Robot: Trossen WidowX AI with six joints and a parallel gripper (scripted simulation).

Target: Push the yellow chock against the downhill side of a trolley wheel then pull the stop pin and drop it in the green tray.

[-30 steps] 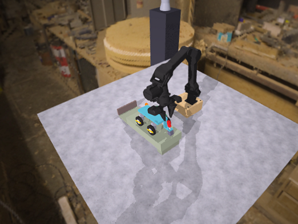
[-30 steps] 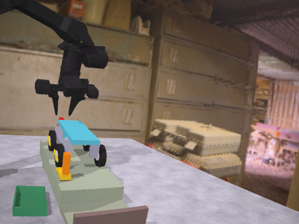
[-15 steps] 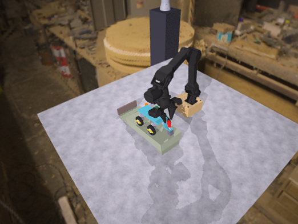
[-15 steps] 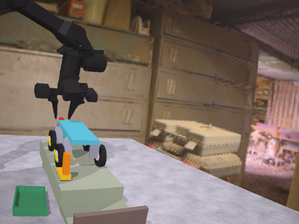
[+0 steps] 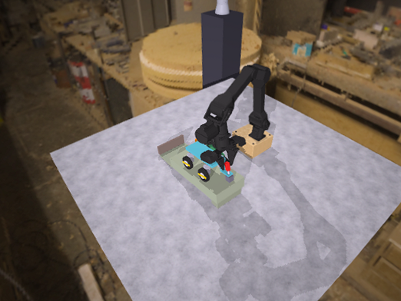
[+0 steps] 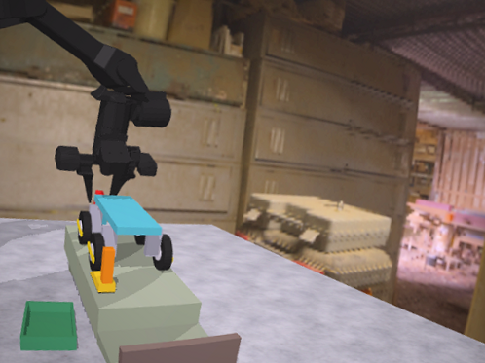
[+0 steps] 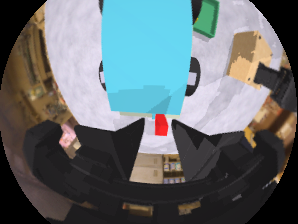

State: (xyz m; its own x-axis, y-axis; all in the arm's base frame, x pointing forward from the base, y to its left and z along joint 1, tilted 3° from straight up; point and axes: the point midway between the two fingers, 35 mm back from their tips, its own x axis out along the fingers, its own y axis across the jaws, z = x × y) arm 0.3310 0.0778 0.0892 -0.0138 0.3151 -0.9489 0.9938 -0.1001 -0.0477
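The red-headed stop pin is 10 mm to the left of my gripper tip and 20 mm below it. Also, from my gripper tip: pale green ramp: 120 mm to the right, 100 mm below; then yellow chock: 60 mm behind, 210 mm to the right, 70 mm below; then blue trolley: 10 mm ahead, 110 mm to the right, 30 mm below.
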